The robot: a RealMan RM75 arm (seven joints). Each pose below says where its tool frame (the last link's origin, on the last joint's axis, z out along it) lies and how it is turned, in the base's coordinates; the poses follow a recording.
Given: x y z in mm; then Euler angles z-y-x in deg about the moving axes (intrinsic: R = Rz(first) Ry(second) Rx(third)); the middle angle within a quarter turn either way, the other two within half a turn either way.
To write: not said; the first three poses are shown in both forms.
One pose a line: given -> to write
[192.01 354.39 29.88 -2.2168 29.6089 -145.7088] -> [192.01 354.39 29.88 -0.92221 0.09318 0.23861 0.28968]
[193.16 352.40 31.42 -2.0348 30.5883 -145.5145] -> [193.16 352.40 31.42 -0.91970 0.09453 0.24680 0.29035]
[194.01 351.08 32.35 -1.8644 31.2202 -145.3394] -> [194.01 351.08 32.35 -0.91797 0.09510 0.25217 0.29103]
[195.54 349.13 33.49 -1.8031 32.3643 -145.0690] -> [195.54 349.13 33.49 -0.91468 0.09805 0.26128 0.29239]
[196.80 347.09 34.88 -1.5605 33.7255 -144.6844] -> [196.80 347.09 34.88 -0.91063 0.10040 0.27243 0.29403]
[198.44 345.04 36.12 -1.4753 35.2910 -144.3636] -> [198.44 345.04 36.12 -0.90597 0.10443 0.28481 0.29529]
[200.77 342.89 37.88 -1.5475 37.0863 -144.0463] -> [200.77 342.89 37.88 -0.90039 0.11032 0.29851 0.29667]
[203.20 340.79 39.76 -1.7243 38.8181 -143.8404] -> [203.20 340.79 39.76 -0.89495 0.11661 0.31146 0.29742]
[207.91 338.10 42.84 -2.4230 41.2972 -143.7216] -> [207.91 338.10 42.84 -0.88674 0.12856 0.32888 0.29835]
